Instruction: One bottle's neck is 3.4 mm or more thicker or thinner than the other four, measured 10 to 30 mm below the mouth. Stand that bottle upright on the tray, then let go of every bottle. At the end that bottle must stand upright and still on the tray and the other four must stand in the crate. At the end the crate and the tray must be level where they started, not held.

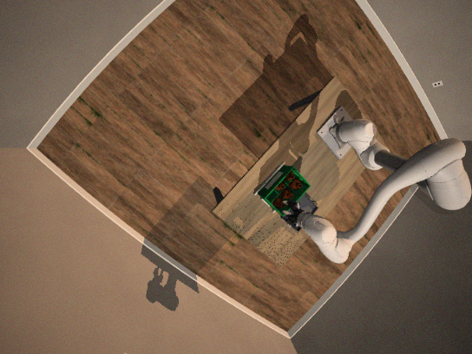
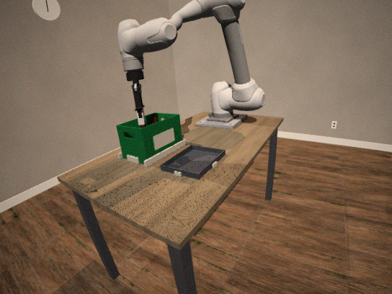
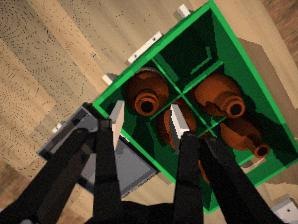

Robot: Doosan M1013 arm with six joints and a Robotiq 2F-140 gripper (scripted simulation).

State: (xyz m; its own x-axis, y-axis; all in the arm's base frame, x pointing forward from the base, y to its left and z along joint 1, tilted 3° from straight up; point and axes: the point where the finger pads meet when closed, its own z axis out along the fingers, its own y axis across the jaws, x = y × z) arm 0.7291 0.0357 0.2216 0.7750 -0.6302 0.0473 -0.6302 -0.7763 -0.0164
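The green crate is 130 mm below my hand, 80 mm behind it and 50 mm to the right of it. Round my hand: dark grey tray (220 mm to the left, 200 mm below, 90 mm behind).
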